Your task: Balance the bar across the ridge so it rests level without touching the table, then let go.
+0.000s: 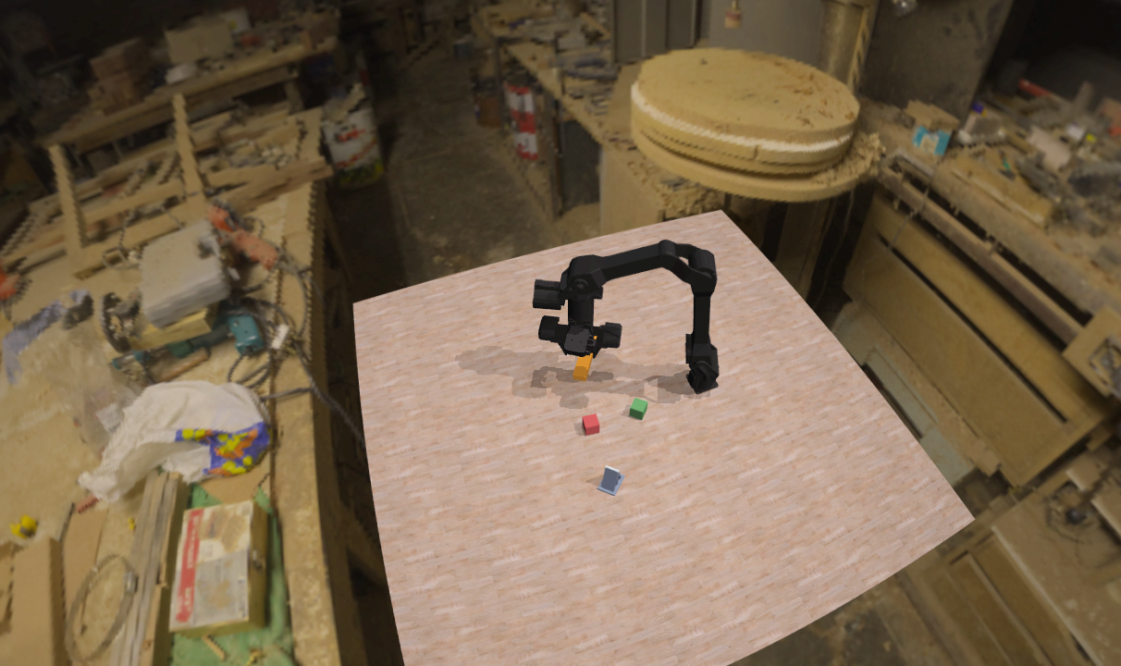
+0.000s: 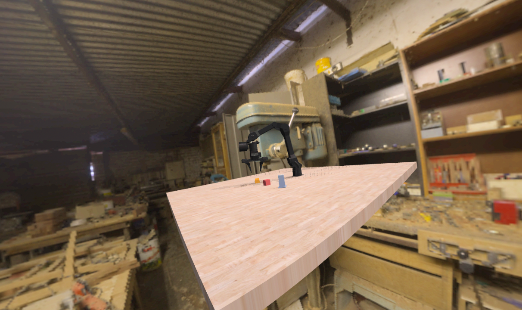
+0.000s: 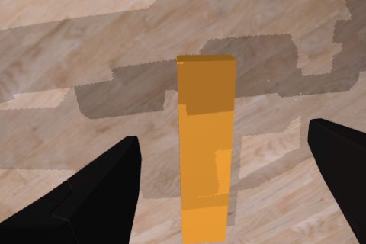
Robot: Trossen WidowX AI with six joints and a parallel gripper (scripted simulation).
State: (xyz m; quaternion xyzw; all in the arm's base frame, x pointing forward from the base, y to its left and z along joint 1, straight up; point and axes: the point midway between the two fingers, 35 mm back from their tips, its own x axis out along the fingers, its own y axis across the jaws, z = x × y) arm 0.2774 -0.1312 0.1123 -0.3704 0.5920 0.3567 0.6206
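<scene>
Now: the orange bar 30 mm behind my gripper tip, 50 mm to the right of it and 70 mm below it. Round my gripper tip: green cube: 90 mm behind, 160 mm to the left, 60 mm below; red cube: 30 mm ahead, 160 mm to the left, 60 mm below.
</scene>
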